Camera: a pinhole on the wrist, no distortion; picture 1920 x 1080 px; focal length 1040.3 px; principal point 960.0 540.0 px. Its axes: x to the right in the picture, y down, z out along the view. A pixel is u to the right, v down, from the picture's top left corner.
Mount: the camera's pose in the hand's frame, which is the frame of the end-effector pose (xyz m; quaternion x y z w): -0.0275 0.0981 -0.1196 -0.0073 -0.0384 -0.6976 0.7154
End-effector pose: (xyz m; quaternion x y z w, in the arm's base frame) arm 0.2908 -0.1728 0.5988 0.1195 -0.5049 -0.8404 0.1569
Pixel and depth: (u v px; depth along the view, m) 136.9 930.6 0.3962
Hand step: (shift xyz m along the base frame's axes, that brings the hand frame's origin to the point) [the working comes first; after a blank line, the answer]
In the camera's frame: -0.3135 0.1488 0.3962

-0.1194 -0.0189 0.5066
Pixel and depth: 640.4 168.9 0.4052
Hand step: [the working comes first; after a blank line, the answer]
In the camera's frame: -0.1245 -0.1445 0.4052

0.1159 0.1854 0.3494
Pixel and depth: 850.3 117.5 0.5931
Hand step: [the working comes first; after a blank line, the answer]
In the camera's frame: -0.0625 -0.2409 0.5931

0.1363 0.3999 0.3938
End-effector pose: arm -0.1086 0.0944 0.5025 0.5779 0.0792 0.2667 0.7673
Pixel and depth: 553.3 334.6 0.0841
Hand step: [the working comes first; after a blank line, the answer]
In the camera's frame: -0.0329 -0.0166 0.0841

-0.1009 0.0341 0.1048
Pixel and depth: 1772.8 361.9 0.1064
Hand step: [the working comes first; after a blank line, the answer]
In the camera's frame: 0.0831 -0.0182 0.1064

-0.0516 -0.0127 0.0081
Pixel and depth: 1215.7 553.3 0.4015
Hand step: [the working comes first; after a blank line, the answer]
In the camera's frame: 0.0987 0.0051 0.4015

0.0833 -0.2568 0.1084
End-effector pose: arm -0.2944 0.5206 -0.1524 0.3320 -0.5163 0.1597 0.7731
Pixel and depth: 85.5 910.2 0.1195
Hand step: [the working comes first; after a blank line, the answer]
In the camera's frame: -0.1005 0.0425 0.1195

-0.1155 0.1537 0.0774
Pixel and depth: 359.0 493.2 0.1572
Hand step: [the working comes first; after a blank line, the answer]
In the camera's frame: -0.0908 -0.0071 0.1572

-0.1567 0.1279 0.0372
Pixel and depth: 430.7 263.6 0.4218
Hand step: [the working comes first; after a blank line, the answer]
In the camera's frame: -0.2146 -0.1121 0.4218

-0.4615 0.0693 0.0389
